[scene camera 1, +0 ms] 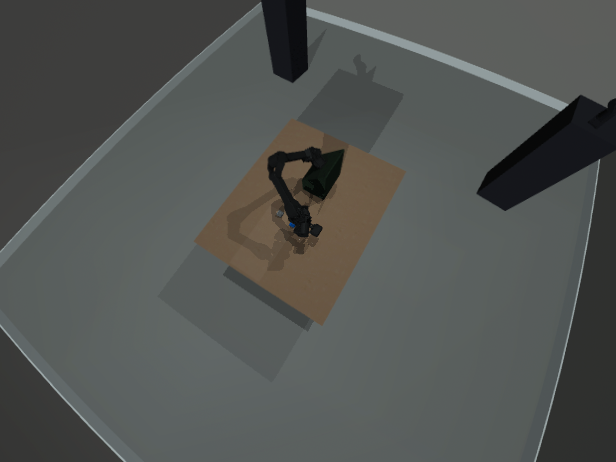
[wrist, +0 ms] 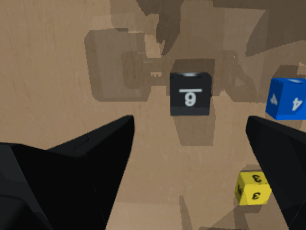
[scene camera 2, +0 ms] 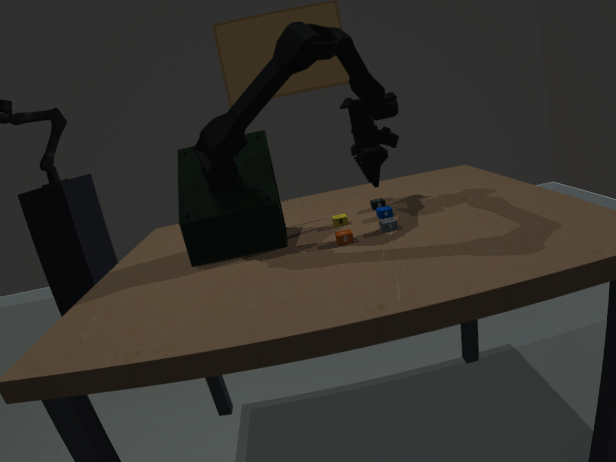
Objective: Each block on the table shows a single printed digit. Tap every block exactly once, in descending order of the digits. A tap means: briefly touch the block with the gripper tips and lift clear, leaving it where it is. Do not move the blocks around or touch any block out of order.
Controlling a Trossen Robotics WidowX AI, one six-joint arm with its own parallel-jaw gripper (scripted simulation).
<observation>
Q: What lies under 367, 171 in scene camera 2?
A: My gripper.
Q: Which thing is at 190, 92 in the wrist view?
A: A black block.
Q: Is my gripper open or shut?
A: Open.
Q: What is my gripper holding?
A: Nothing.
</observation>
